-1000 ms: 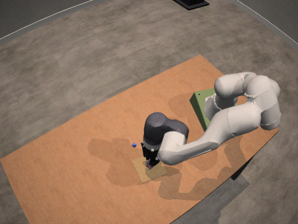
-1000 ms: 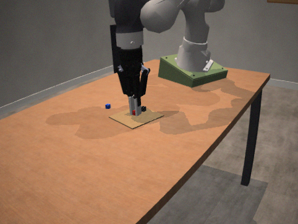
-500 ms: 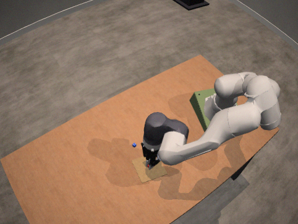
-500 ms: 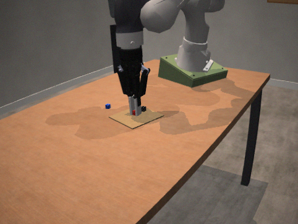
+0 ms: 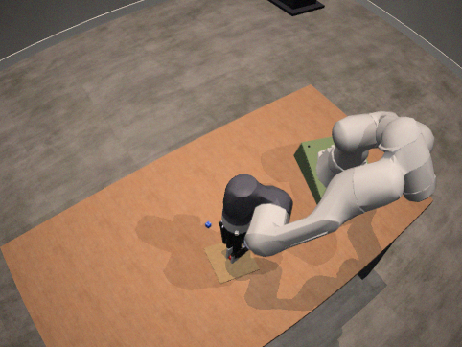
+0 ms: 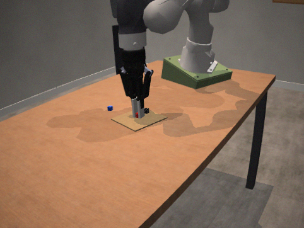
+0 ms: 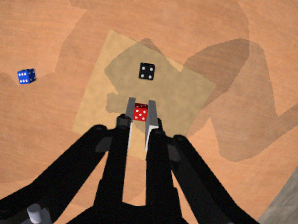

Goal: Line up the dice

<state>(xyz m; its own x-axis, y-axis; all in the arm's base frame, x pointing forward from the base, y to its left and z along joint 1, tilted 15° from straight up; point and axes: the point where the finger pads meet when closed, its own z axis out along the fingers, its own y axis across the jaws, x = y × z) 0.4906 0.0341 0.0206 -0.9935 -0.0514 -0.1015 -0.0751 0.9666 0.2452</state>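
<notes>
My gripper is now 3 cm above the red die. Also, from my hand: blue die 15 cm to the right, 3 cm below, 1 cm behind; then tan mat 4 cm below; then black die 5 cm behind, 3 cm below.
</notes>
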